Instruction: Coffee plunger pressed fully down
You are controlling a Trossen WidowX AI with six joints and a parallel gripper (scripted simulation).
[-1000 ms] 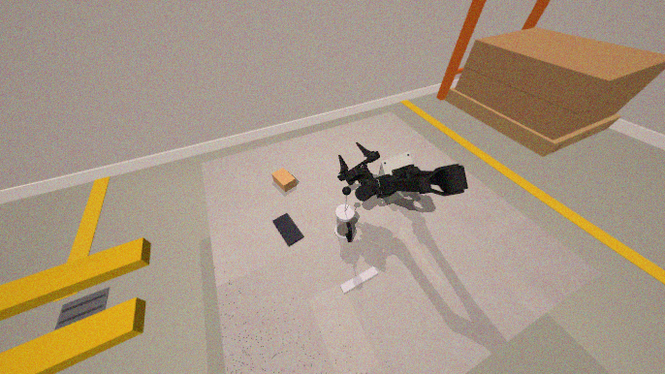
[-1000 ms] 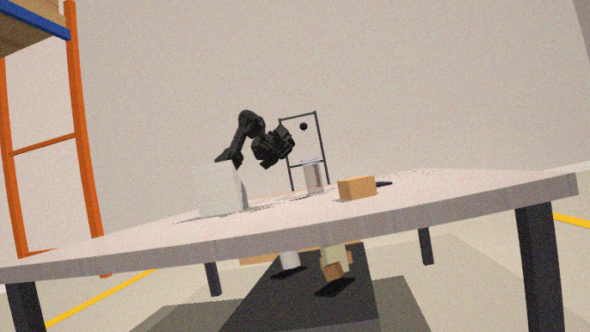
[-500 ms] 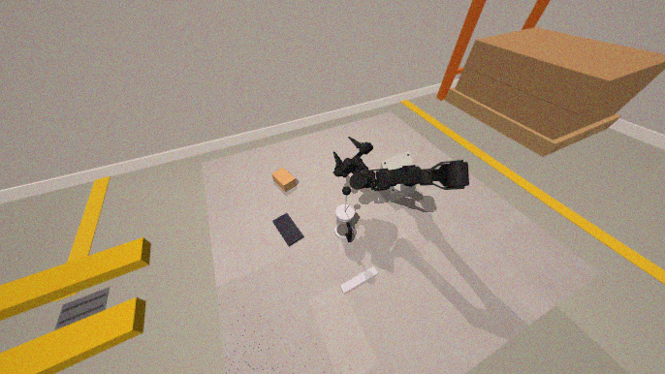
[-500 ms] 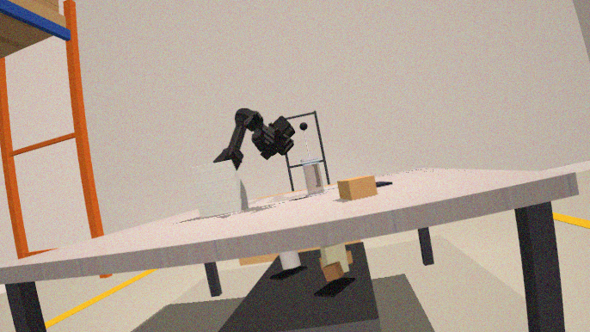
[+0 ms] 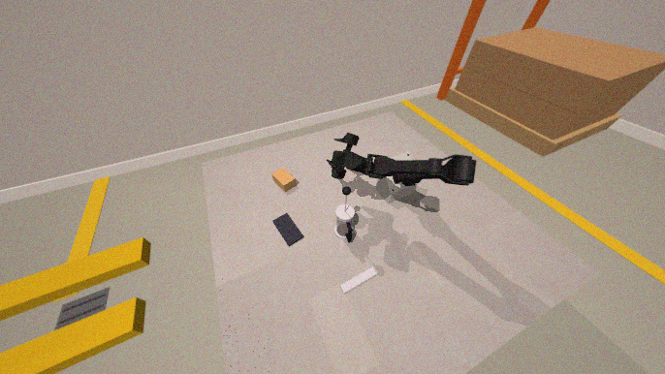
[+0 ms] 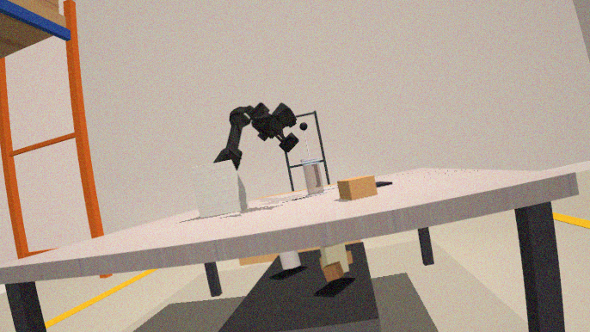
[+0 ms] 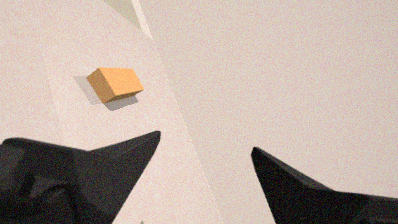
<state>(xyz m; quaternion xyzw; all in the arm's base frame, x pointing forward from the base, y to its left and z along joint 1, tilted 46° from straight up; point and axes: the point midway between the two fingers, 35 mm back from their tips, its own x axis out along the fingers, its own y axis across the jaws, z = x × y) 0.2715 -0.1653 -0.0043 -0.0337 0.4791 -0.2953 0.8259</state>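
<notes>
My gripper tip is now 50 mm short of the coffee press, 260 mm to the right of it and 120 mm above it. The rest, counted from my gripper tip: white strip 80 mm ahead, 460 mm to the left, 250 mm below.
</notes>
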